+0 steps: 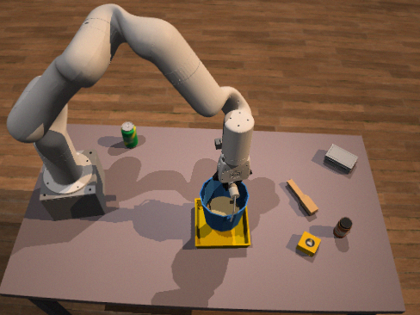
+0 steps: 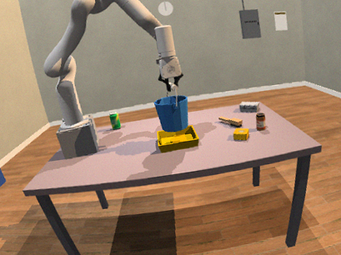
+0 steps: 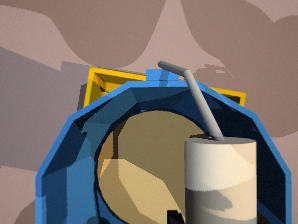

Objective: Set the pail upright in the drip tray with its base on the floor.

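Right now the pail handle is 3 cm below my hand and 1 cm behind it. Also, from my hand: blue pail 9 cm below, 1 cm behind; then grey box 49 cm ahead, 38 cm to the left, 28 cm below; then yellow drip tray 29 cm below, 2 cm behind, 1 cm to the right.
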